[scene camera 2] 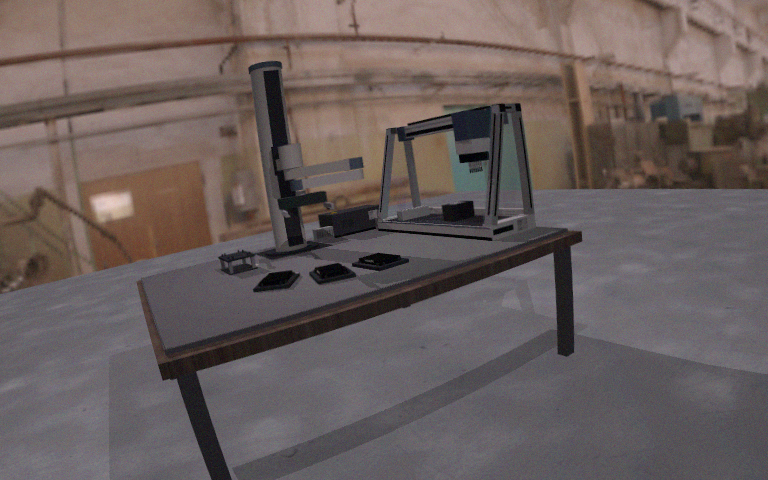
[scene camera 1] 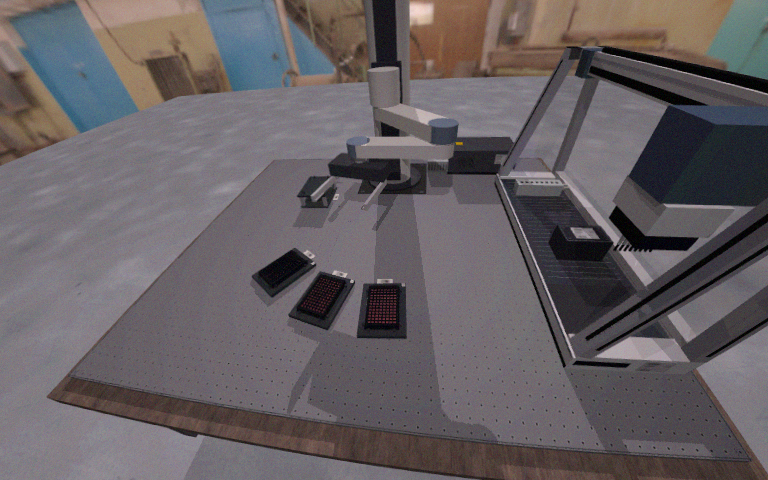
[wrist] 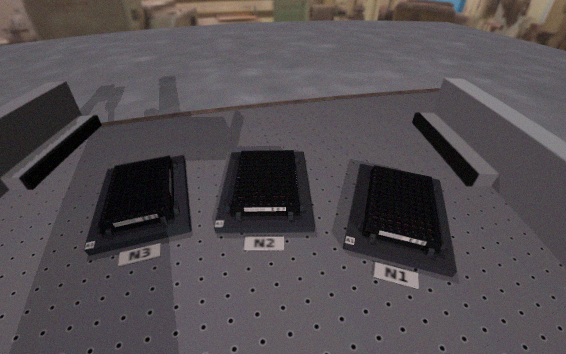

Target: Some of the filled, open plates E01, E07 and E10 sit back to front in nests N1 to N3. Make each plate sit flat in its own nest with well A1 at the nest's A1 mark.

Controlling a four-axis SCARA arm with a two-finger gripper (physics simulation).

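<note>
Plate E10 (wrist: 402, 202) (scene camera 1: 284, 267) sits in nest N1 (wrist: 405, 258), plate E07 (wrist: 267, 180) (scene camera 1: 322, 295) in nest N2 (wrist: 265, 227), and plate E01 (wrist: 137, 192) (scene camera 1: 382, 305) in nest N3 (wrist: 150, 236). All three look flat. Each barcode label faces the near end in the wrist view, where each nest's A1 mark is at the left corner. The labels are blurred and the plates' well letters are too small to read. My gripper (scene camera 1: 339, 202) (wrist: 254, 98) is open and empty, raised near the arm's column, back from the nests.
A small dark-topped stand (scene camera 1: 308, 184) (scene camera 2: 236, 256) is beside the gripper, partly behind a finger in scene camera 1. A black box unit (scene camera 1: 480, 155) (scene camera 2: 351, 219) stands behind the arm. A gantry frame (scene camera 1: 547, 110) (scene camera 2: 389, 169) with a black block (scene camera 1: 577, 249) on its deck occupies the right side.
</note>
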